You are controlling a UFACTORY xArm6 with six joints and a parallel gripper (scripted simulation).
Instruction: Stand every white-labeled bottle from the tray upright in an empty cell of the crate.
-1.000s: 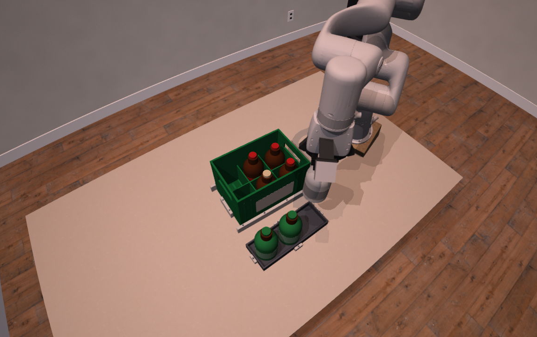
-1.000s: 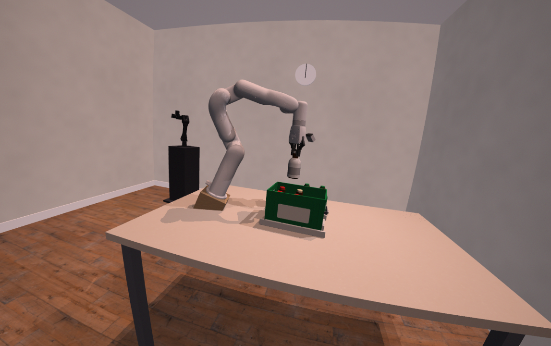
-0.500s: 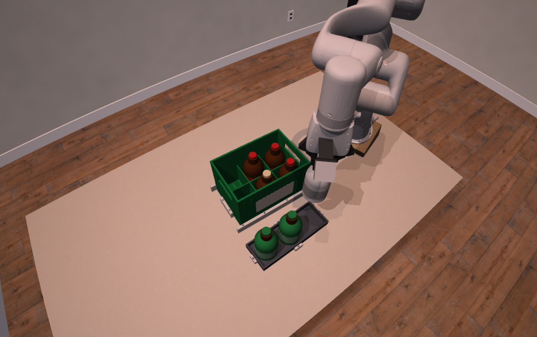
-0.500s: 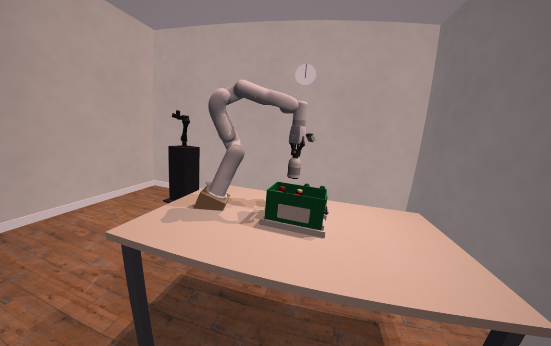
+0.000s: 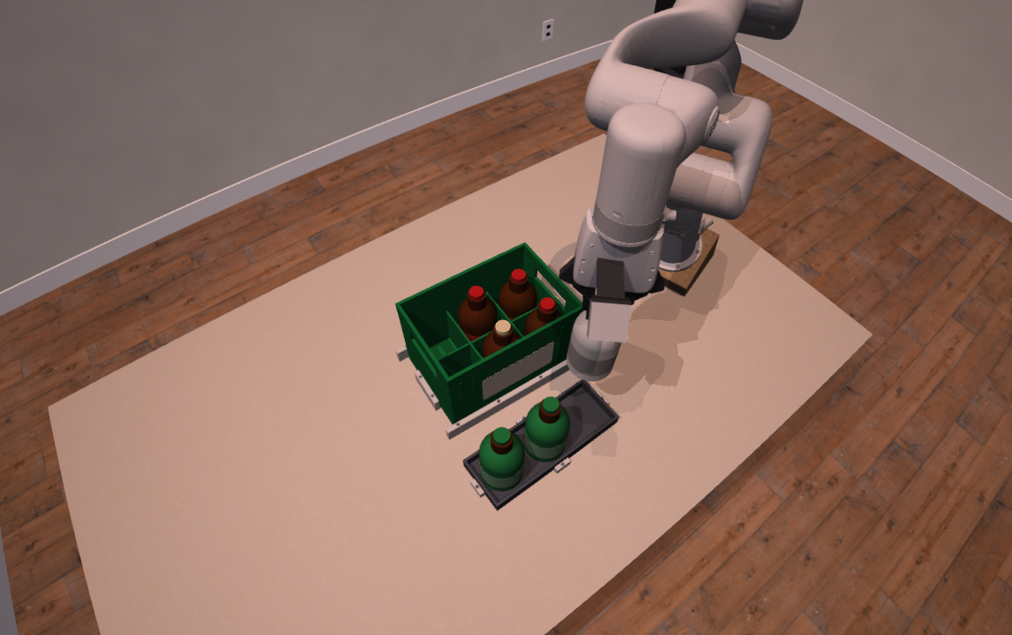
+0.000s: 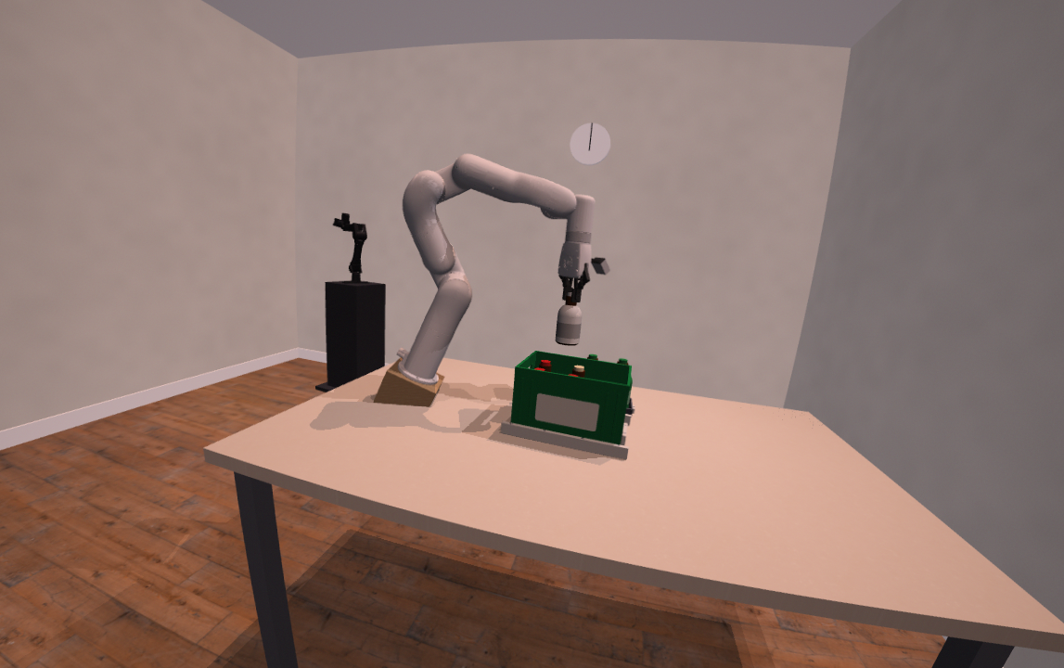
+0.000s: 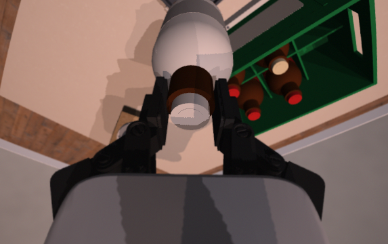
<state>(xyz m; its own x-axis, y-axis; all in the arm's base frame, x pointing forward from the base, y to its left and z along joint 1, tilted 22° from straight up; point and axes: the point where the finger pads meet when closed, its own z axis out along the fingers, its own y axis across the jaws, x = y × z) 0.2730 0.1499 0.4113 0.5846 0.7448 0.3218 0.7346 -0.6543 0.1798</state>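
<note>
Right now the white-labeled bottle is 70 mm below my hand. Round my hand: tray: 320 mm below, 80 mm ahead, 10 mm to the left; then crate: 250 mm below, 190 mm to the right, 80 mm ahead.
</note>
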